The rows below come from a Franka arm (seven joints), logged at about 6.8 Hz.
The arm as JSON. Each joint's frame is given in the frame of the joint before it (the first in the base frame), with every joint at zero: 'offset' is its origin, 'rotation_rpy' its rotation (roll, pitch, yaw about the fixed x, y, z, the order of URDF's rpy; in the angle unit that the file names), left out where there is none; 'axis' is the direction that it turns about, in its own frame. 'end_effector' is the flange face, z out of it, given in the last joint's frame.
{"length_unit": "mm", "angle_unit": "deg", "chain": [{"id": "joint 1", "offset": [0.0, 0.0, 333.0], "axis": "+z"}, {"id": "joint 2", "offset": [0.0, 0.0, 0.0], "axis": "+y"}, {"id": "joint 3", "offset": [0.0, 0.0, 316.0], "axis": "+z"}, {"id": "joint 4", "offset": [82.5, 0.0, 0.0], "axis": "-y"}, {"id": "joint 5", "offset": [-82.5, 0.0, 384.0], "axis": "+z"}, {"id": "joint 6", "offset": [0.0, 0.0, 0.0], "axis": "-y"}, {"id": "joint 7", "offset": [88.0, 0.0, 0.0], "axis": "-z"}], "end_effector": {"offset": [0.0, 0.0, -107.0], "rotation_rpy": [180.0, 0.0, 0.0]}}
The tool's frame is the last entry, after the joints.
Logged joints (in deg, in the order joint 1, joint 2, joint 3, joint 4, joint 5, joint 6, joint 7), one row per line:
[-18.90, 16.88, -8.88, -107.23, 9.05, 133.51, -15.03]
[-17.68, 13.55, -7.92, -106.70, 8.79, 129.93, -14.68]
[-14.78, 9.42, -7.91, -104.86, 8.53, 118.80, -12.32]
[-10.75, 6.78, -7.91, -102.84, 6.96, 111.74, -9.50]
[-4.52, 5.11, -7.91, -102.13, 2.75, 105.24, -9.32]
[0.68, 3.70, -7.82, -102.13, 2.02, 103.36, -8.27]
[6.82, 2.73, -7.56, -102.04, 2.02, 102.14, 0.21]
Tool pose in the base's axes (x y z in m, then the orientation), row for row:
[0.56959, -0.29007, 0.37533, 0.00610, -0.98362, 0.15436, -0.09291]
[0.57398, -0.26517, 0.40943, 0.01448, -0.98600, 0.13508, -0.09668]
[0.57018, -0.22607, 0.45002, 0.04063, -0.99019, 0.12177, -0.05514]
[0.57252, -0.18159, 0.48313, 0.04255, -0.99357, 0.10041, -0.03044]
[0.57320, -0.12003, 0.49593, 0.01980, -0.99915, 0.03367, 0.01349]
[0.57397, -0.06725, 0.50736, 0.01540, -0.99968, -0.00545, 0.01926]
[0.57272, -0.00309, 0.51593, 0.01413, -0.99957, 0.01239, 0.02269]
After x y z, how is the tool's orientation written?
As a quaternion, w x y z.
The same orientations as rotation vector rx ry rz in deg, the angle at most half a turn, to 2 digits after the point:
[-176.37, 27.68, -16.66]
[-175.86, 24.09, -17.24]
[-173.77, 21.37, -9.68]
[-174.15, 17.60, -5.34]
[-177.61, 5.99, 2.40]
[-178.20, -0.97, 3.43]
[-178.32, 2.21, 4.05]

